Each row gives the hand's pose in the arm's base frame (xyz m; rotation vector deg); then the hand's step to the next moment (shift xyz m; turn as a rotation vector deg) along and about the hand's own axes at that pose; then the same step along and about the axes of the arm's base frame.
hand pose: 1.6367 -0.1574 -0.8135 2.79 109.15 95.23
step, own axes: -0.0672 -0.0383 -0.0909 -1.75 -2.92 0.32
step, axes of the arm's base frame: 0.0269 -0.1162 -0.0044 2.60 -1.05 -1.95
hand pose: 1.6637 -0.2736 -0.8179 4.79 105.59 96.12
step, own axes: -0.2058 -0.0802 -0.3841 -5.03 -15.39 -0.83
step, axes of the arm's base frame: 0.0057 -0.4430 0.0039 9.16 -5.83 -12.04
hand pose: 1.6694 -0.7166 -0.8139 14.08 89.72 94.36
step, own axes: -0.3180 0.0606 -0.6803 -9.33 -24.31 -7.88
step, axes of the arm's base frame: -0.2624 -0.7051 0.0395 11.11 -14.97 -19.82
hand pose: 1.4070 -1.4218 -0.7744 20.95 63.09 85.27
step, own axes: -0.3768 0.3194 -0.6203 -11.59 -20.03 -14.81
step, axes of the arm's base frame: -0.5617 -0.5551 0.0721 3.90 -19.32 -19.14
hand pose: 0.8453 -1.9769 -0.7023 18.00 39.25 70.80
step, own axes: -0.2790 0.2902 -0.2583 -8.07 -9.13 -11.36
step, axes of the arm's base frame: -0.4289 -0.2047 0.0542 -1.60 -12.06 -11.38
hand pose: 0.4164 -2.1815 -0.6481 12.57 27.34 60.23
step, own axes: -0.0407 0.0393 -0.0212 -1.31 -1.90 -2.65
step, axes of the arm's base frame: -0.0573 -0.0174 0.0080 -0.32 -2.20 -2.72
